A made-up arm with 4 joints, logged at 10 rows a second.
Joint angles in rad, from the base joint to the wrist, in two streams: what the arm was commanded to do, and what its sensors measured. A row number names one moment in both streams.
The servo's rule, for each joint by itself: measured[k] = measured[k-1] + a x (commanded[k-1-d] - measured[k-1]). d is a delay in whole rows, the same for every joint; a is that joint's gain. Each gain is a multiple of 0.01, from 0.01 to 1. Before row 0 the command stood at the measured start. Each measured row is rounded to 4 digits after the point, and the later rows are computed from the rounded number. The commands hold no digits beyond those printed.
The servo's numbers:
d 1
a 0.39 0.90 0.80 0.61
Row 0, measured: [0.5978 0.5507 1.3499 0.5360]
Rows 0 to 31, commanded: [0.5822 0.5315 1.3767 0.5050]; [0.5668 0.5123 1.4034 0.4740]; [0.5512 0.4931 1.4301 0.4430]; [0.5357 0.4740 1.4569 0.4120]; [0.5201 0.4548 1.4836 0.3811]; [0.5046 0.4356 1.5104 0.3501]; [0.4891 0.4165 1.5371 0.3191]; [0.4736 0.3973 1.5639 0.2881]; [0.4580 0.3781 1.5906 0.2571]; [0.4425 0.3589 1.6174 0.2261]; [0.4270 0.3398 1.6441 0.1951]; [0.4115 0.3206 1.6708 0.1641]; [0.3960 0.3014 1.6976 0.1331]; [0.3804 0.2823 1.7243 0.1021]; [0.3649 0.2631 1.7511 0.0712]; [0.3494 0.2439 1.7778 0.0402]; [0.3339 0.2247 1.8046 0.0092]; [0.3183 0.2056 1.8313 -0.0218]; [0.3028 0.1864 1.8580 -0.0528]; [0.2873 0.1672 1.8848 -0.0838]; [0.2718 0.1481 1.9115 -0.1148]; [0.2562 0.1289 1.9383 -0.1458]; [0.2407 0.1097 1.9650 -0.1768]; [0.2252 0.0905 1.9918 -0.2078]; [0.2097 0.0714 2.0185 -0.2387]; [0.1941 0.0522 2.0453 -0.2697]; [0.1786 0.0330 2.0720 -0.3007]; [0.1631 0.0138 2.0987 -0.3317]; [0.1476 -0.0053 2.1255 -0.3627]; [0.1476 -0.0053 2.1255 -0.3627]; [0.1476 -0.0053 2.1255 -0.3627]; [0.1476 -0.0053 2.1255 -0.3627]
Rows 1 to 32, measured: [0.5978 0.5507 1.3499 0.5360]; [0.5917 0.5334 1.3713 0.5171]; [0.5820 0.5144 1.3970 0.4908]; [0.5700 0.4952 1.4235 0.4616]; [0.5566 0.4761 1.4502 0.4313]; [0.5424 0.4569 1.4769 0.4007]; [0.5277 0.4377 1.5037 0.3698]; [0.5126 0.4186 1.5304 0.3389]; [0.4974 0.3994 1.5572 0.3079]; [0.4820 0.3802 1.5839 0.2769]; [0.4666 0.3610 1.6107 0.2459]; [0.4512 0.3419 1.6374 0.2149]; [0.4357 0.3227 1.6641 0.1839]; [0.4202 0.3035 1.6909 0.1529]; [0.4047 0.2844 1.7176 0.1219]; [0.3892 0.2652 1.7444 0.0910]; [0.3737 0.2460 1.7711 0.0600]; [0.3582 0.2268 1.7979 0.0290]; [0.3426 0.2077 1.8246 -0.0020]; [0.3271 0.1885 1.8513 -0.0330]; [0.3116 0.1693 1.8781 -0.0640]; [0.2961 0.1502 1.9048 -0.0950]; [0.2805 0.1310 1.9316 -0.1260]; [0.2650 0.1118 1.9583 -0.1570]; [0.2495 0.0926 1.9851 -0.1880]; [0.2340 0.0735 2.0118 -0.2189]; [0.2184 0.0543 2.0386 -0.2499]; [0.2029 0.0351 2.0653 -0.2809]; [0.1874 0.0159 2.0920 -0.3119]; [0.1719 -0.0032 2.1188 -0.3429]; [0.1624 -0.0051 2.1242 -0.3550]; [0.1566 -0.0053 2.1252 -0.3597]
